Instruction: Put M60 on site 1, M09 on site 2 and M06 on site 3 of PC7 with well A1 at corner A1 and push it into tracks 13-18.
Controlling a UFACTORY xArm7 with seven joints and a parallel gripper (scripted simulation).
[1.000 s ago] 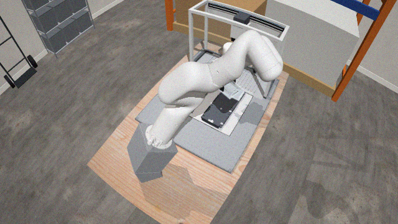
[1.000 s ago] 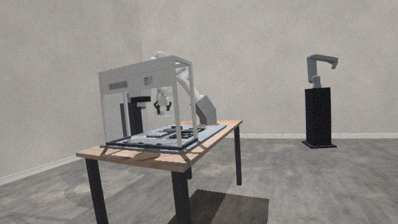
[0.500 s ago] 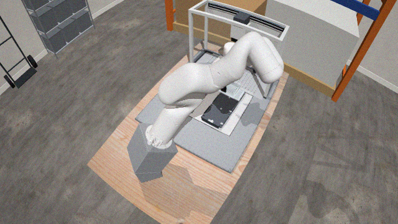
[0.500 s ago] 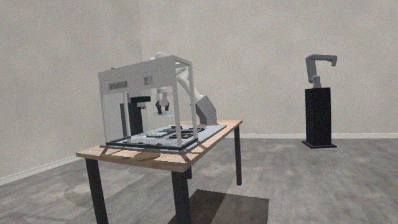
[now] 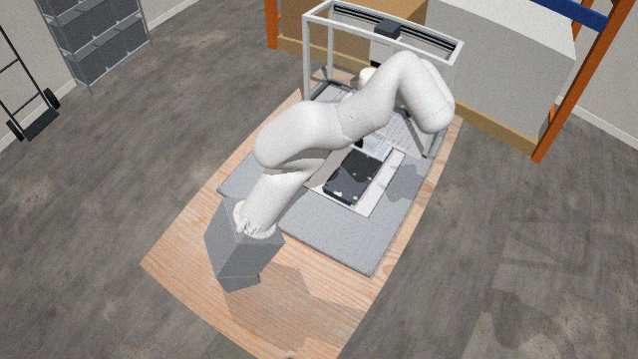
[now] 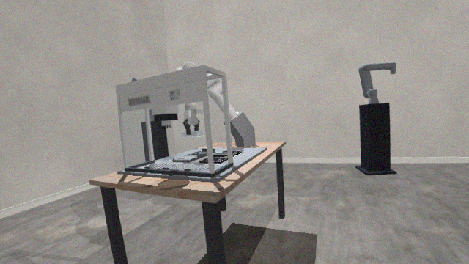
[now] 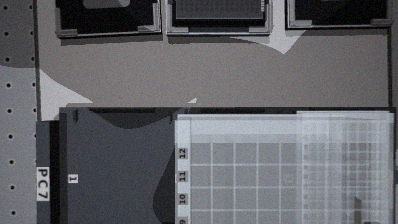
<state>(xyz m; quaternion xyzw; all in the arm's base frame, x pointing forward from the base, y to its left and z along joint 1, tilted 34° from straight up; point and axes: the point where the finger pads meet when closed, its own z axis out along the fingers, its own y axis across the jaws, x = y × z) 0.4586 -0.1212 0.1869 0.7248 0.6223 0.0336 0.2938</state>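
The dark plate carrier PC7 is 1 cm behind my hand and 15 cm below it. Round my hand: clear plate: 10 cm ahead, 3 cm to the right, 15 cm below; white apron: 8 cm to the left, 17 cm below; 96-well plate M06: 1 cm below.
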